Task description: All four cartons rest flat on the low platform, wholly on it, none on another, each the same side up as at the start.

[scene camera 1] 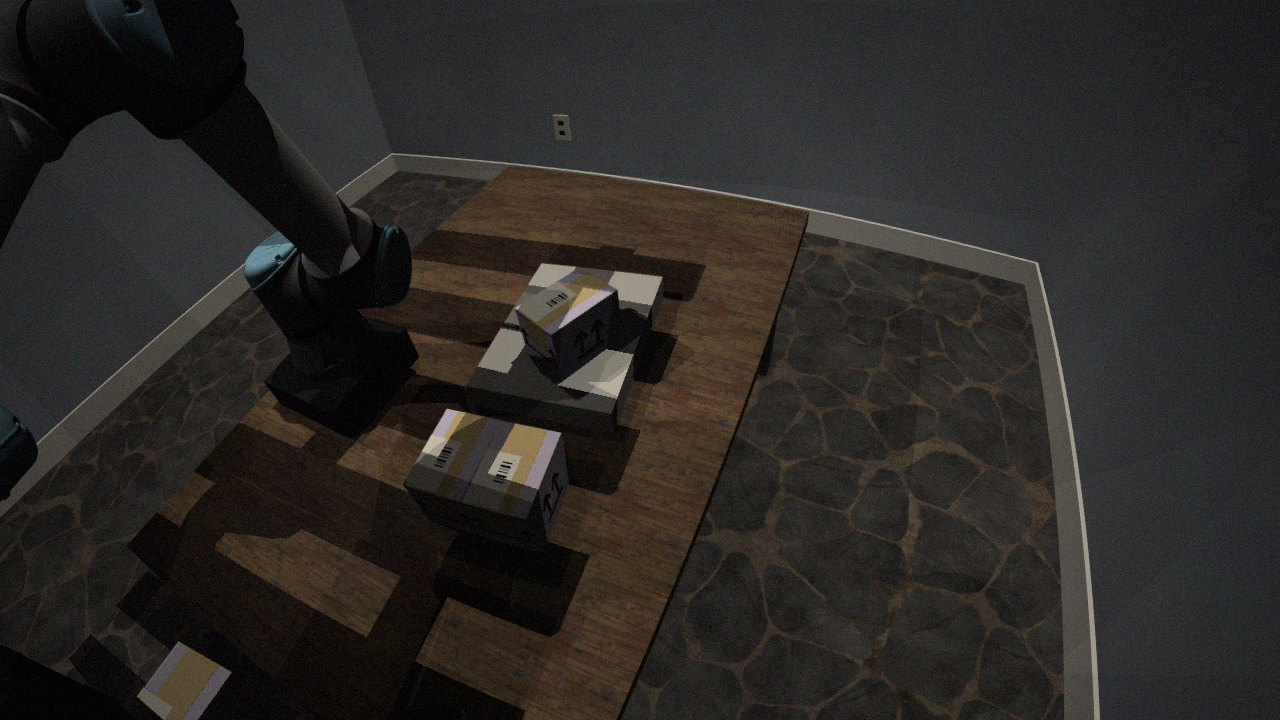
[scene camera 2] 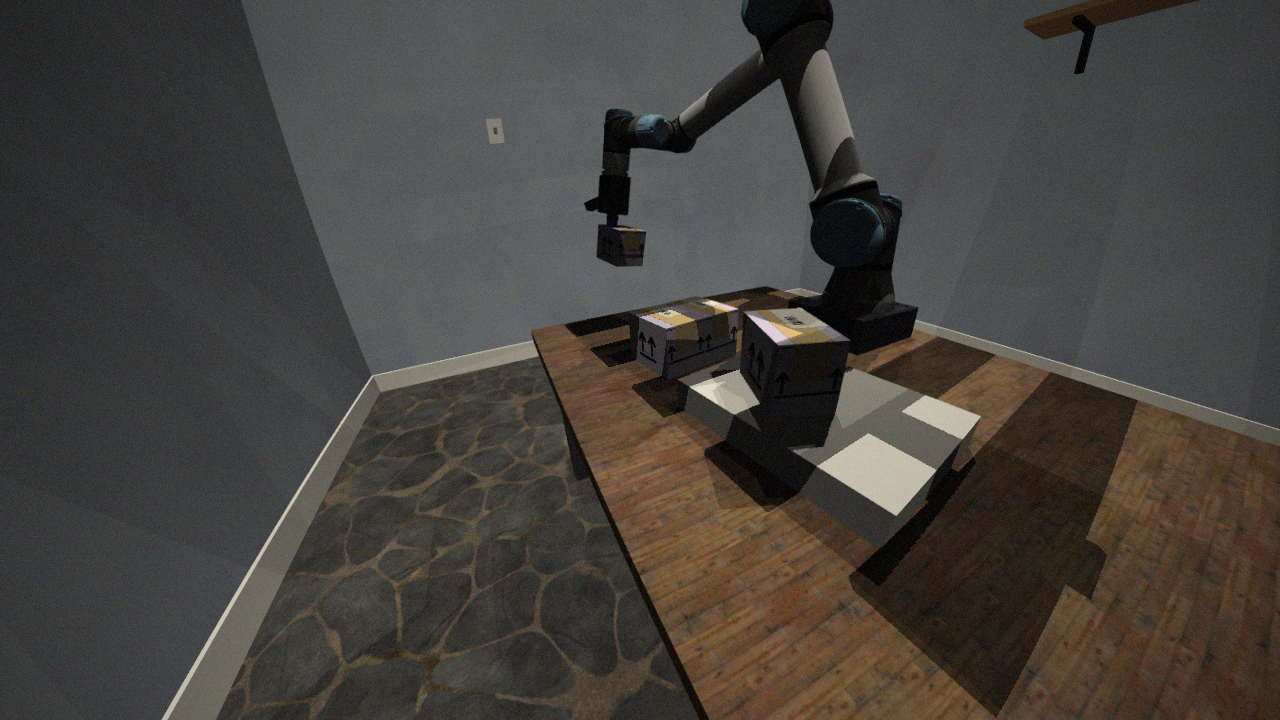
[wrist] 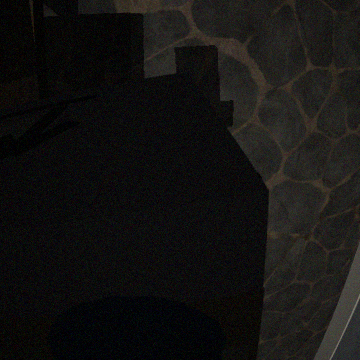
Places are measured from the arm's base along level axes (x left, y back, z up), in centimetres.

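Pixels of known places: hand, its tool point: (wrist: 138,296); arm's base, origin of its link: (scene camera 1: 335,349) (scene camera 2: 856,304).
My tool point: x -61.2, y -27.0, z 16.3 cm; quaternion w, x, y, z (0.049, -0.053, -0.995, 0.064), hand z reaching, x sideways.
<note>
Ahead of a thing's pixels: the offset from my tool point to its top centre. Level surfaces: height alone.
My suction cup (scene camera 2: 612,219) (wrist: 135,327) is shut on a small carton {dx +3.6, dy +0.5, dz +1.9 cm} (scene camera 1: 186,682) (scene camera 2: 620,246) (wrist: 150,200), held upright in the air well away from the platform; the wrist view shows it very dark. One carton {dx +70.1, dy -15.1, dz -8.6 cm} (scene camera 1: 572,317) (scene camera 2: 794,358) stands upright on the low grey platform {dx +74.3, dy -13.1, dz -18.5 cm} (scene camera 1: 637,286) (scene camera 2: 877,467), turned at an angle to its edges. Two cartons stand side by side against each other on the table beside the platform's end: one carton {dx +43.6, dy -15.1, dz -13.4 cm} (scene camera 1: 517,465) (scene camera 2: 662,344) is nearer the table's long edge, the other carton {dx +44.1, dy -6.3, dz -13.4 cm} (scene camera 1: 447,452) (scene camera 2: 716,329) is nearer the robot's base.
The robot's base (scene camera 1: 344,376) (scene camera 2: 854,317) stands on the wooden table {dz -23.3 cm} (scene camera 1: 680,429) (scene camera 2: 626,429) beside the platform. The stone floor (scene camera 1: 850,501) (scene camera 2: 447,537) lies beyond the table's long edge, and floor (wrist: 305,160) shows beyond the held carton. A wall shelf (scene camera 2: 1109,13) is high at the right.
</note>
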